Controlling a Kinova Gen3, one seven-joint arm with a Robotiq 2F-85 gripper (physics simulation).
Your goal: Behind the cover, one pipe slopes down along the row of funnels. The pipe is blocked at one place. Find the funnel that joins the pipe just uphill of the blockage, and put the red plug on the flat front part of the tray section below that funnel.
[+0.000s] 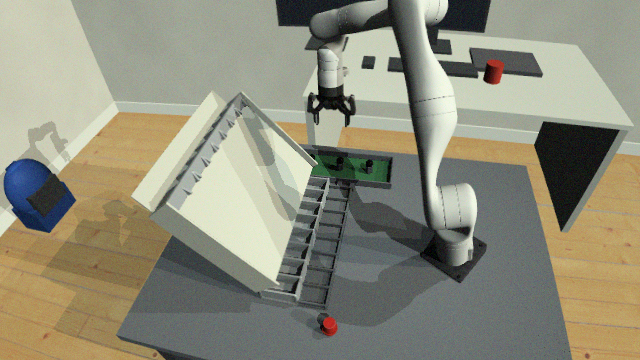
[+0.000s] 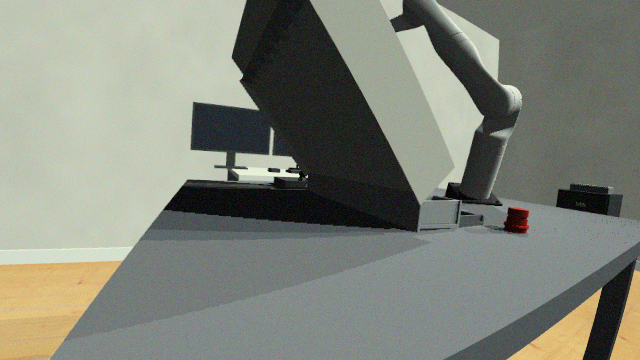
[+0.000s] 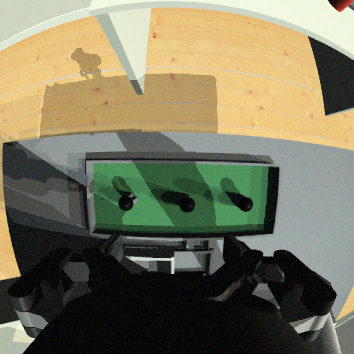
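Pixels of known places: gripper, fingertip midpoint: [image 1: 331, 124] [image 3: 172, 246]; arm's base, link origin: [image 1: 453, 250] [image 2: 474, 192].
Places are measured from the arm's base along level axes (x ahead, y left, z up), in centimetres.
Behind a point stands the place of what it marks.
Observation:
The red plug [image 1: 329, 326] {x 30.1, y 26.9, z 0.9 cm} [image 2: 517, 220] {x 31.8, y 26.6, z -0.9 cm} stands upright on the grey table, just past the near end of the sectioned tray. The pale sloped cover [image 1: 240, 220] {x 54.0, y 11.0, z 17.0 cm} [image 2: 380, 100] {x 58.5, y 20.8, z 14.2 cm} hides the pipe and any blockage. Small pointed grey funnels [image 1: 205, 161] {x 62.7, y 4.3, z 29.2 cm} show in a row along its upper edge. At the cover's foot lies the tray [image 1: 298, 296] {x 39.4, y 19.4, z -0.5 cm} [image 2: 439, 215] {x 44.5, y 20.4, z -0.7 cm}, with deeper sections behind and flat front sections [image 1: 320, 276] {x 35.3, y 11.7, z -2.3 cm} towards the arm's base. My gripper [image 1: 332, 121] {x 38.6, y -31.6, z 16.1 cm} [image 3: 172, 246] {x 38.6, y -31.6, z 16.1 cm} is open and empty, pointing down, high above the table's far side near the green-floored box.
The green-floored box [image 1: 391, 172] {x 18.7, y -29.9, z -0.5 cm} [image 3: 180, 233] {x 37.1, y -25.5, z -2.3 cm} holds black ball-topped pegs [image 1: 369, 166] [image 3: 187, 204] at the tray's far end. The cover's high edge leans away from the arm. A white desk [image 1: 375, 92] behind carries a red cylinder [image 1: 493, 71]. A blue object [image 1: 35, 195] is at the left.

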